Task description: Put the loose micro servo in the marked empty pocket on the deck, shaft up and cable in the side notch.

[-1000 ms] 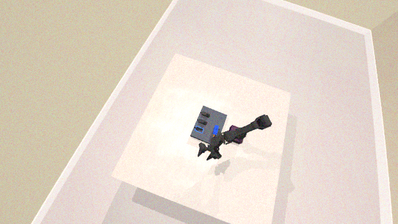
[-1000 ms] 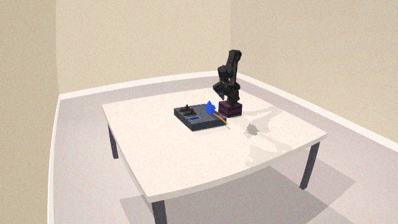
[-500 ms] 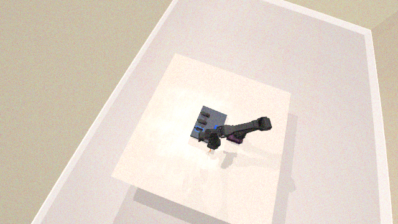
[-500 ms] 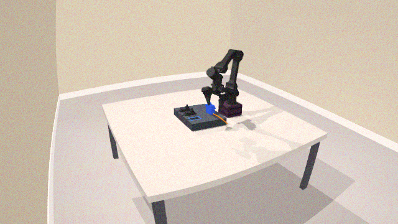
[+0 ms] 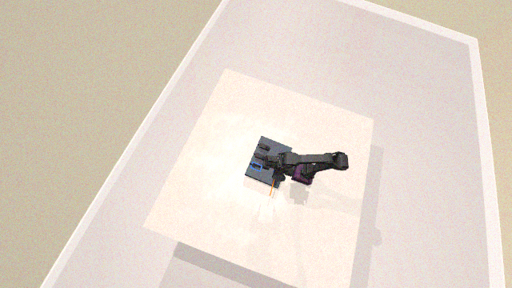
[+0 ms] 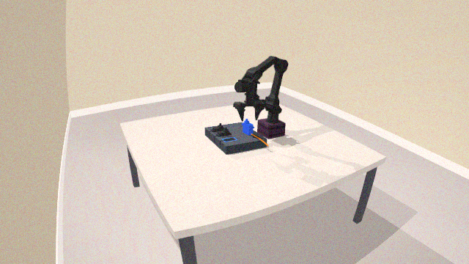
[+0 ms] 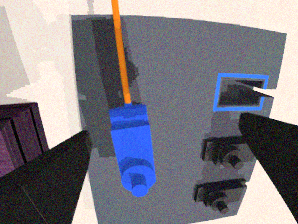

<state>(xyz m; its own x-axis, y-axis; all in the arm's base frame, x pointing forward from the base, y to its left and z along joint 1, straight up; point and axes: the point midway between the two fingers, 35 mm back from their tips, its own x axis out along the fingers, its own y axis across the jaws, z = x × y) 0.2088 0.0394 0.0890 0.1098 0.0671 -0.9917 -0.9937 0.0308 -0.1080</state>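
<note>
Now: the grey deck 11 cm below my gripper tip, 7 cm to the right of it and 1 cm behind it.
</note>
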